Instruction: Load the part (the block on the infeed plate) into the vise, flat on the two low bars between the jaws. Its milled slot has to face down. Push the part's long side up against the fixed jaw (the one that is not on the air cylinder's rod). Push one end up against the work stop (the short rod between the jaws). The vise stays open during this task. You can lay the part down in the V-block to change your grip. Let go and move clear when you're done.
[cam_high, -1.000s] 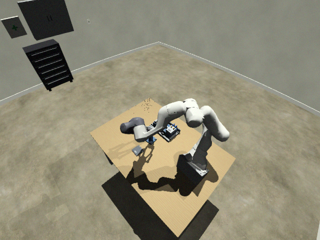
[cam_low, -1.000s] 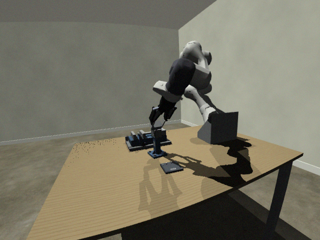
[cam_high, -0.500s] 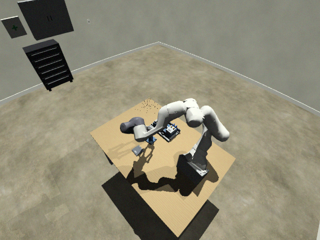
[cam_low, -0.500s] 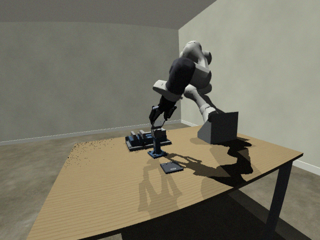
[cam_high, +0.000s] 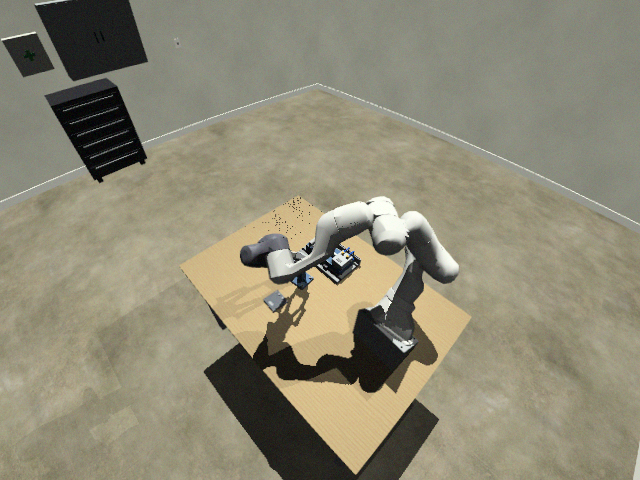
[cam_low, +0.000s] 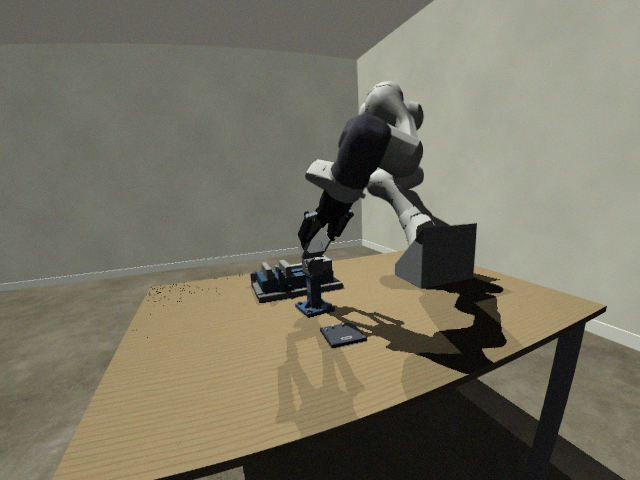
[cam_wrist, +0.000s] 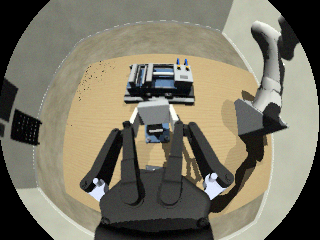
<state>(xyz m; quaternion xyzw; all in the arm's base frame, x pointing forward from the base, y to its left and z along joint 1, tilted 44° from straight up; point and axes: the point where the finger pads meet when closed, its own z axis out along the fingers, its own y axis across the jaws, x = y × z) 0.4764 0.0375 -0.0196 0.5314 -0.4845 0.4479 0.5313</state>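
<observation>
The part lies 20 mm to the right of my hand and 20 mm below it.
</observation>
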